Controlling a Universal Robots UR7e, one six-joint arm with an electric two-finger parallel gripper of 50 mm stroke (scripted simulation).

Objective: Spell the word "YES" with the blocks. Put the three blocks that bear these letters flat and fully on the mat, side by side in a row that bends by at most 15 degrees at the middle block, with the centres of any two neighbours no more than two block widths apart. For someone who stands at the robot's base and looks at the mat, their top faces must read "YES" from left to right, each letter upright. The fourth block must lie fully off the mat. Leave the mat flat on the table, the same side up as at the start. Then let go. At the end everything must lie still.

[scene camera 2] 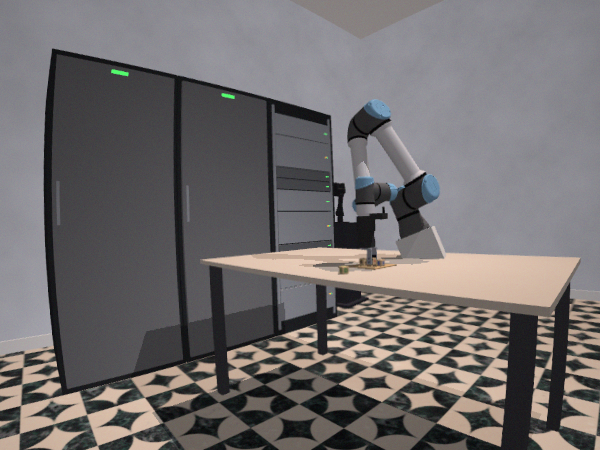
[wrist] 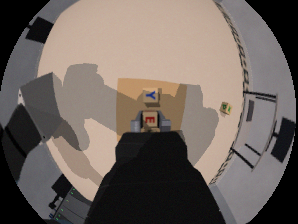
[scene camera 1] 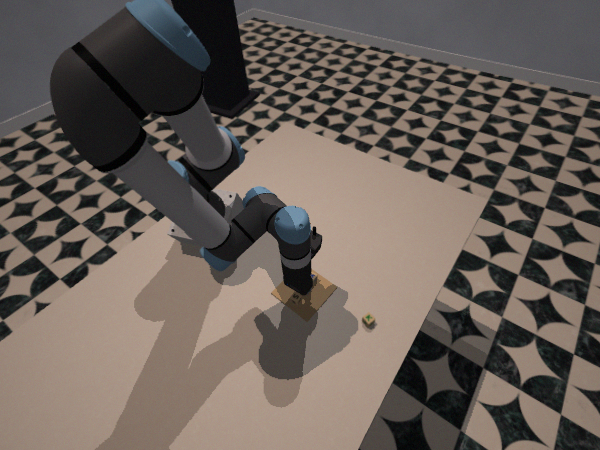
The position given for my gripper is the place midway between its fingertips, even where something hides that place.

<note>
I see my gripper [wrist: 149, 116] and a mat [scene camera 1: 322, 289].
The mat also shows in the wrist view [wrist: 171, 96].
</note>
